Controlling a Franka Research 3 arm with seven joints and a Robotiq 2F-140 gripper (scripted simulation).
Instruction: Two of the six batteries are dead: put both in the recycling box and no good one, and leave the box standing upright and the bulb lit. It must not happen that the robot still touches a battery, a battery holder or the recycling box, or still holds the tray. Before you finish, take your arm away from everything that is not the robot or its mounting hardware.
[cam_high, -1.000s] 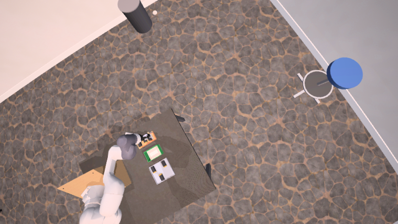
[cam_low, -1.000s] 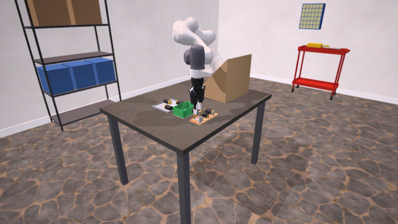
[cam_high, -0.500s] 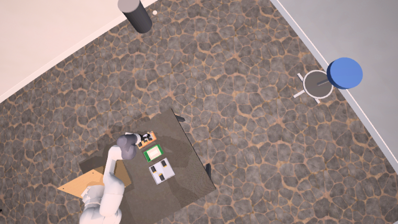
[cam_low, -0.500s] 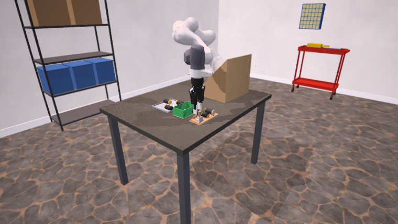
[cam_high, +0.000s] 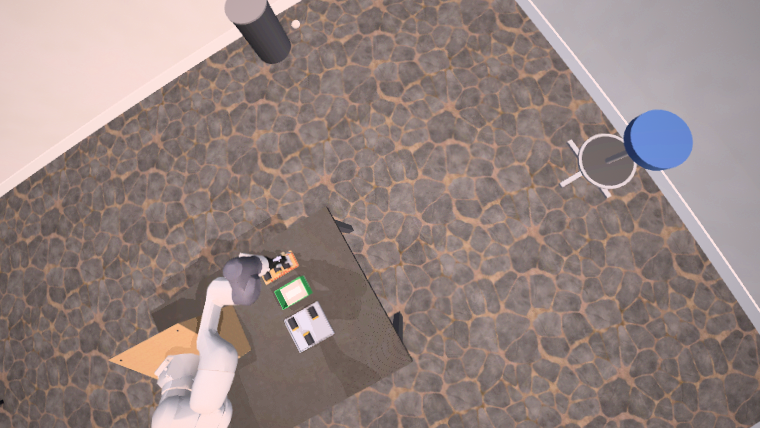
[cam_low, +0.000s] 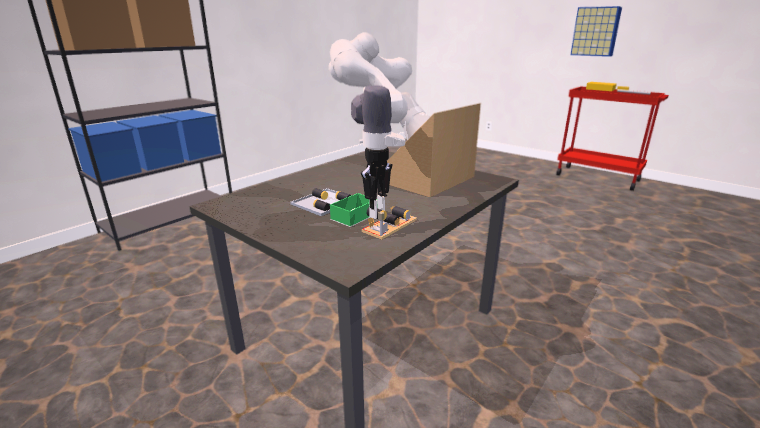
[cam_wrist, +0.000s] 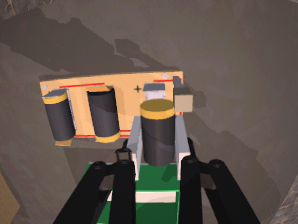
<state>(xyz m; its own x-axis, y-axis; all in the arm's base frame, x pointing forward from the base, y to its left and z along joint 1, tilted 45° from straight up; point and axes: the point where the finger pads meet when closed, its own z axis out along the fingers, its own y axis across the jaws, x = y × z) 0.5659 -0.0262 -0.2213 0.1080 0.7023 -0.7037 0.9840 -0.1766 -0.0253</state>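
The bulb is 30 mm ahead of my hand, 30 mm to the left of it and 10 mm below it. From my hand the other things lie so: white tray 100 mm behind, 330 mm to the right, 90 mm below; then green recycling box 60 mm behind, 150 mm to the right, 80 mm below.
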